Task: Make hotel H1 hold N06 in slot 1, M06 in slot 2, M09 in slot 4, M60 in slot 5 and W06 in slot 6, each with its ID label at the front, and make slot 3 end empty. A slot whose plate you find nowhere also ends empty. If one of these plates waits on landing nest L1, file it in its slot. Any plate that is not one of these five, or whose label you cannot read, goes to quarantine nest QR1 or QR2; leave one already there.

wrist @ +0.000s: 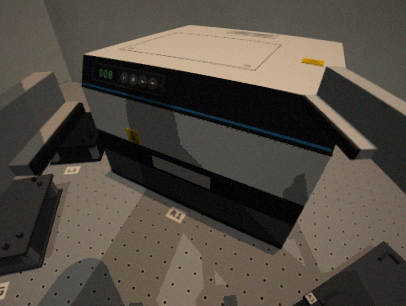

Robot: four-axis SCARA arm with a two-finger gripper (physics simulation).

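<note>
My gripper (195, 86) is open, with its fingers wide apart at the left and right sides of the wrist view and nothing between them. A dark nest (77, 146) stands behind the left finger, and its small label (71, 170) looks like L1 or L3. The finger hides part of this nest, and no plate shows on the visible part. Hotel H1 and the plates that the task names do not show in this view.
A large device (210, 135) with a cream top, a display reading 008 and a front slot fills the middle, behind label R1 (175, 215). A dark nest (22, 215) is at lower left, its label cut off. Another dark nest (367, 280) marked A1 is at lower right.
</note>
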